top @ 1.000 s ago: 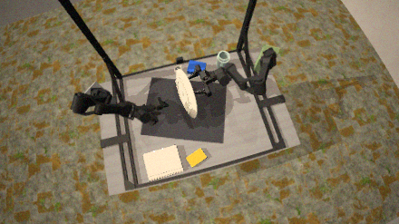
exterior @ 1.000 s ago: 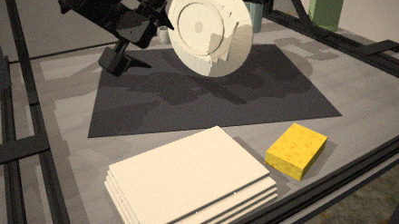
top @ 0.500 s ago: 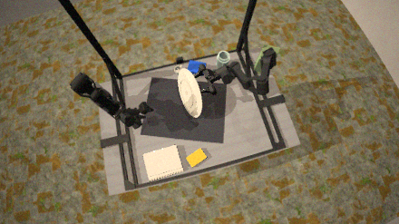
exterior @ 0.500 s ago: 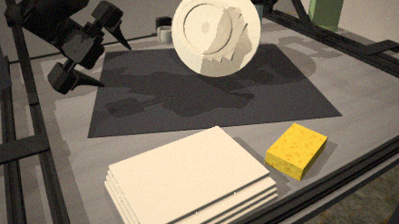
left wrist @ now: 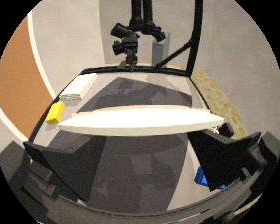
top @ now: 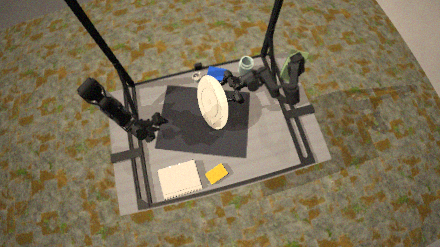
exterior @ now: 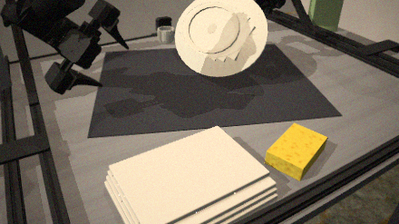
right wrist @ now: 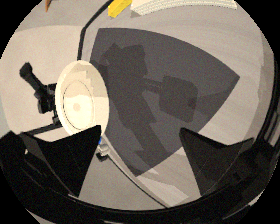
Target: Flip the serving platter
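The cream oval serving platter is 9 cm to the right of my left hand, 6 cm below it and 1 cm ahead of it. Round my left hand: pale green jar (18 cm to the left, 18 cm behind, 11 cm below); then blue box (18 cm behind, 14 cm below); then dark drying mat (17 cm below, 14 cm to the right, 7 cm ahead).
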